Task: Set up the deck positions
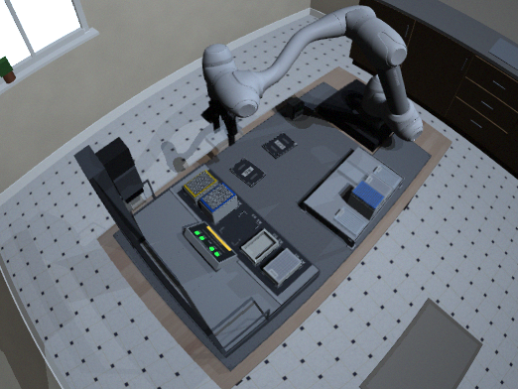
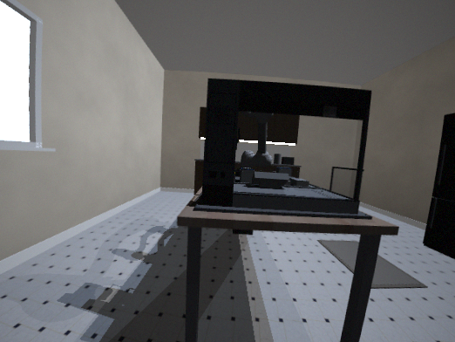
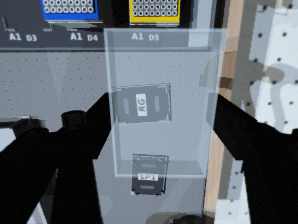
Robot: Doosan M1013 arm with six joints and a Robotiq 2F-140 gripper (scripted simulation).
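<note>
The clear tip rack cover is 10 mm below my hand. The rest, counted from my hand: blue-framed tip rack 180 mm below, 150 mm ahead, 120 mm to the left; yellow-framed tip rack 210 mm below, 150 mm ahead, 10 mm to the right; white one-well reservoir 370 mm to the left, 240 mm below, 160 mm ahead.
</note>
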